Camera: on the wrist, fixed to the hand. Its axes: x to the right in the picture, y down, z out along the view.
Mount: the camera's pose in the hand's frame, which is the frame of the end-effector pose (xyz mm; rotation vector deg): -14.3 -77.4 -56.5 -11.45 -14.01 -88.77
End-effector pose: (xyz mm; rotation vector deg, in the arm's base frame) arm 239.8 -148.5 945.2 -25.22 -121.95 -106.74
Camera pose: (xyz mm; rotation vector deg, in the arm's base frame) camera 222.1 -214.7 876.7 -45.76 82.52 85.11
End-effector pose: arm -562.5 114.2 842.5 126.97 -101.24 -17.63
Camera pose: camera -475.8 149.3 867.8 166.72 17.31 -55.78
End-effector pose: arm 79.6 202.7 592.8 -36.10 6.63 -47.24
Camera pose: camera 0.8 146.5 588.6 -56.07 -34.82 -127.24
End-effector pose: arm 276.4 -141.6 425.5 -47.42 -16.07 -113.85
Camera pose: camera 191.9 -118.5 384.0 44.36 45.17 133.40
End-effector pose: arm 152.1 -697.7 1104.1 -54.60 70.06 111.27
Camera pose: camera 236.1 -724.1 1063.8 -65.77 -3.38 47.08
